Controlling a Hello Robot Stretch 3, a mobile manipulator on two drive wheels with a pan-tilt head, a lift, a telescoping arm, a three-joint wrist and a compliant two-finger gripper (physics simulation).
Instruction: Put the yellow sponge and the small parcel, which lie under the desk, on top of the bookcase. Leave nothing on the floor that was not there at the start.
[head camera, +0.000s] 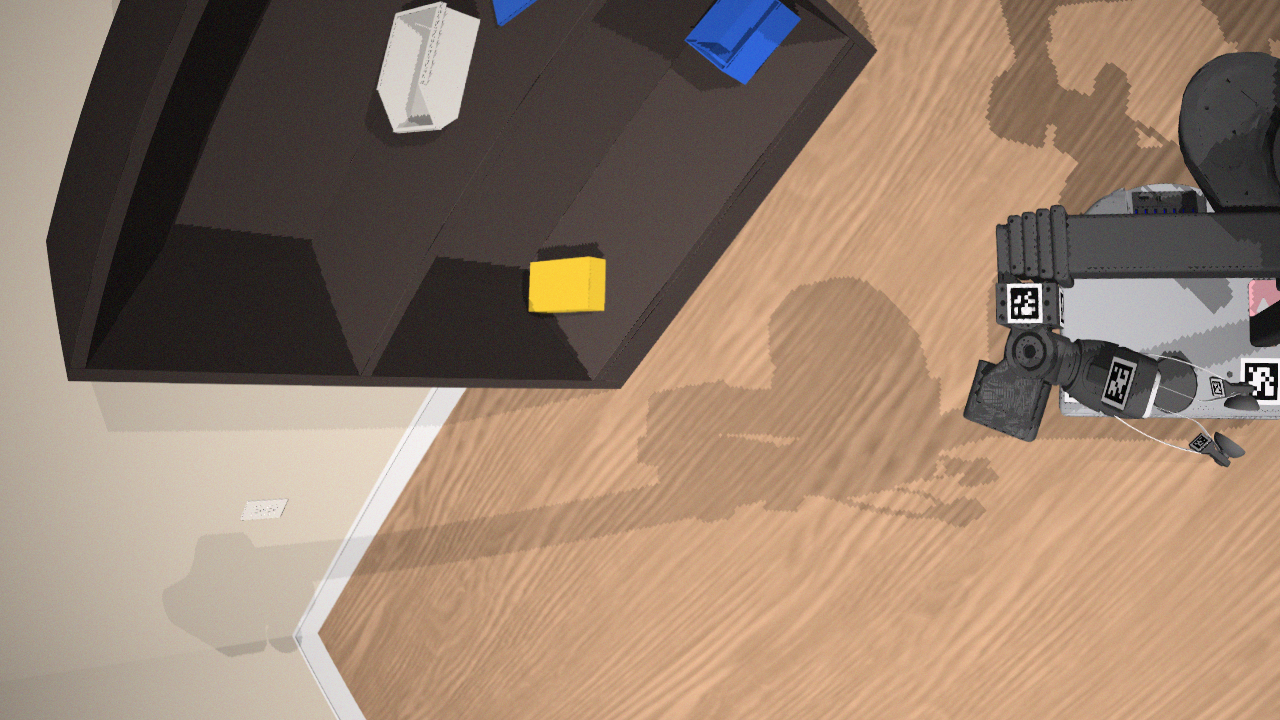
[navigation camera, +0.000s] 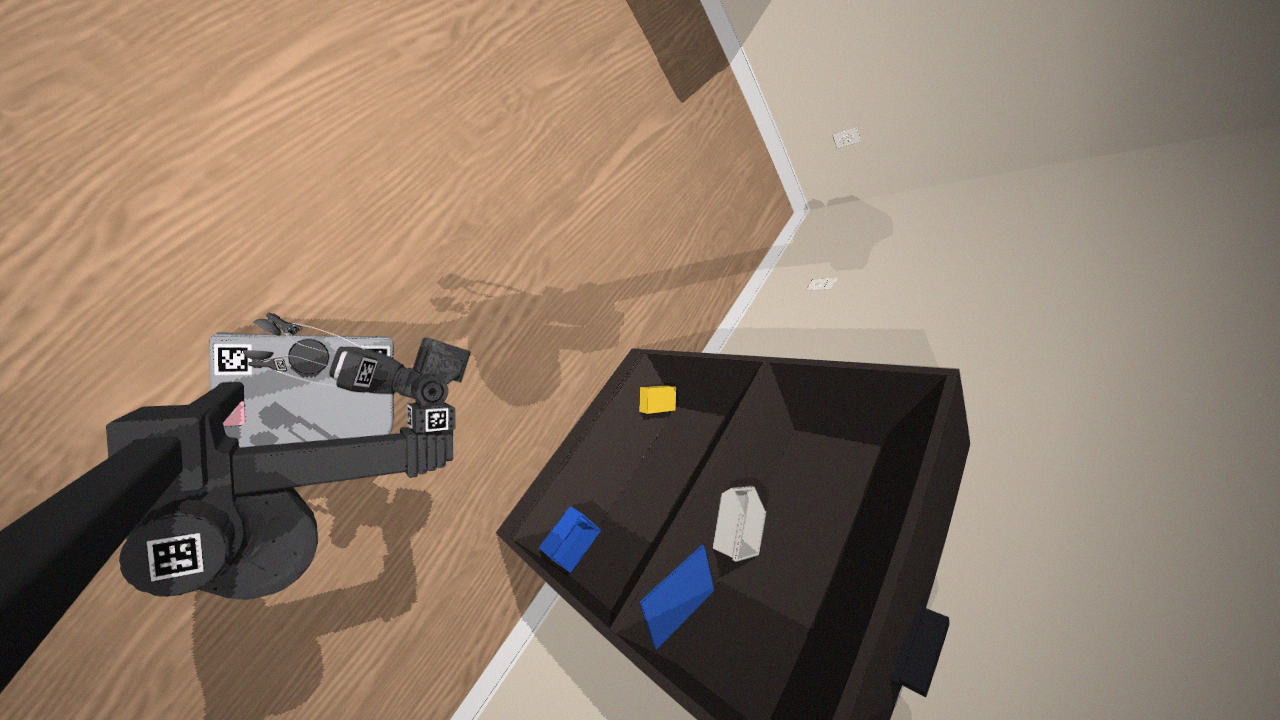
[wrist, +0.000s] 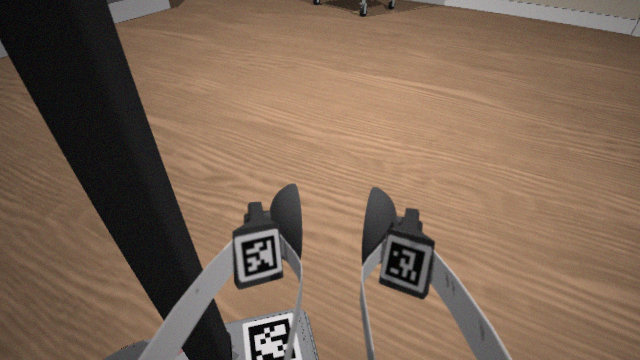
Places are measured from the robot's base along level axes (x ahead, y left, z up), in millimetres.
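Pixels of known places: gripper, fingertip midpoint: (head camera: 1249, 429) (navigation camera: 250, 336) (wrist: 332, 212); robot's base at its link origin: (head camera: 1168, 382) (navigation camera: 308, 354).
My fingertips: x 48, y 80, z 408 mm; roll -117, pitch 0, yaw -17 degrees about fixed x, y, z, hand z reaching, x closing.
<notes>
Ahead of a thing's pixels: the offset from my fingertips to its middle.
The dark brown bookcase (head camera: 732, 219) (navigation camera: 939, 465) stands against the wall, its top at the left of the head view and at the right of the navigation view. A dark object {dz +679, dx -527, dy -903 mm} (navigation camera: 921, 651) shows at its top in the navigation view. The yellow sponge and small parcel under the desk, and the desk itself, do not show in these views. My gripper (head camera: 1230, 422) (navigation camera: 265, 342) (wrist: 332, 212) is open and empty, its fingers apart, folded back over the robot's base, away from the bookcase.
In the bookcase lie a yellow block {dz -286, dx -203, dy -1132 mm} (head camera: 565, 284) (navigation camera: 657, 399), a white bin {dz +240, dx -434, dy -938 mm} (head camera: 429, 71) (navigation camera: 740, 523), a blue box {dz -271, dx -631, dy -755 mm} (head camera: 742, 40) (navigation camera: 570, 539) and a blue panel-like thing {dz +208, dx -585, dy -762 mm} (head camera: 512, 8) (navigation camera: 677, 595). Castors (wrist: 363, 8) stand far off. The robot's mast (wrist: 100, 150) is left in the wrist view.
</notes>
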